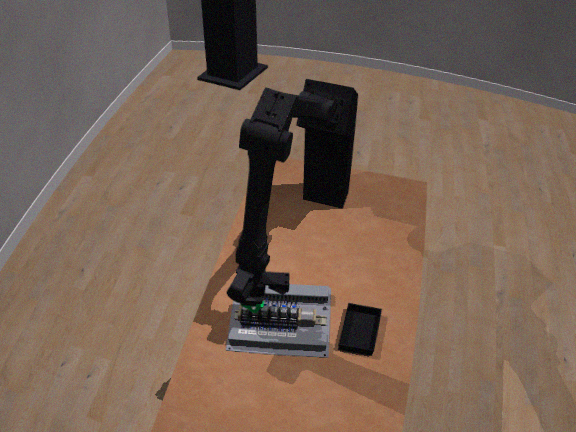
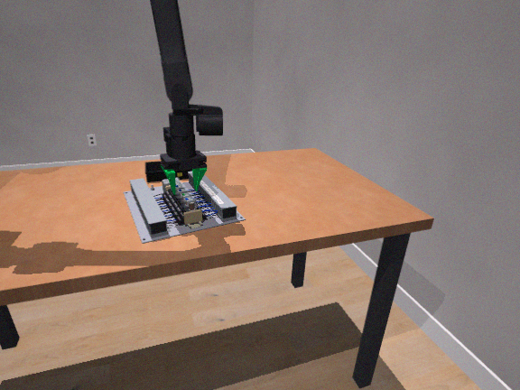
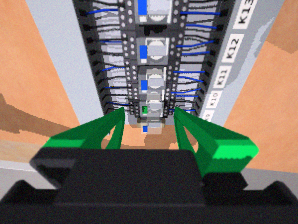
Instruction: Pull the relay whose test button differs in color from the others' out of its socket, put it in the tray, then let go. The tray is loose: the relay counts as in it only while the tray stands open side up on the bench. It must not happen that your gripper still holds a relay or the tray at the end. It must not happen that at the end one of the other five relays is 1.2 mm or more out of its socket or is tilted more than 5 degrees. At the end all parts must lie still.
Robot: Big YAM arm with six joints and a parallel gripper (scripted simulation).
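My hand is 30 mm above the grey relay. Also, from my hand: black tray: 320 mm to the left, 100 mm behind, 70 mm below.
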